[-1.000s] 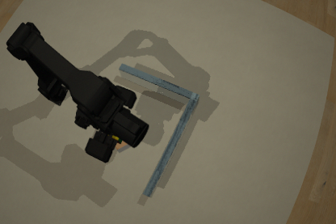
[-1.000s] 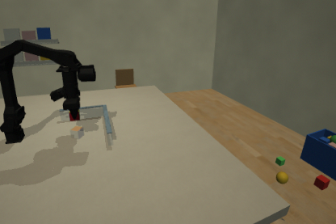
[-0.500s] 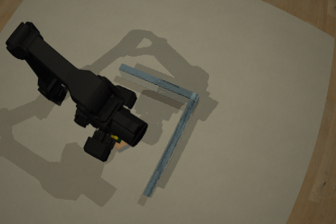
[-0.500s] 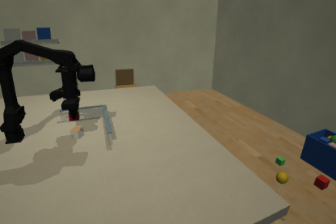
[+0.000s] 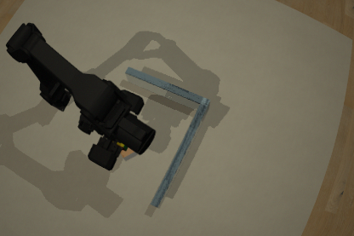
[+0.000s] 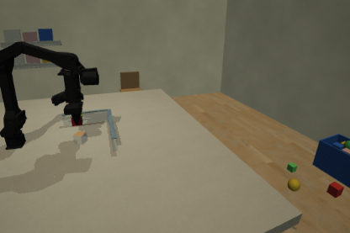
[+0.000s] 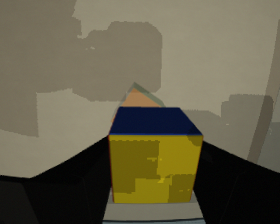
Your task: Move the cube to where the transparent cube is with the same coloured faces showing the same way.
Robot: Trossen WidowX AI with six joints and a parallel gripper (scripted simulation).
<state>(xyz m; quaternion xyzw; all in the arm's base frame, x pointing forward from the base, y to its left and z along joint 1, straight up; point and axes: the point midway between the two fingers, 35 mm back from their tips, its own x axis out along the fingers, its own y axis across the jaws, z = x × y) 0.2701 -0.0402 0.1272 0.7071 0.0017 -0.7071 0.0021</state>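
Now: hand 110 mm above the transparent cube and 10 mm to the left of it.
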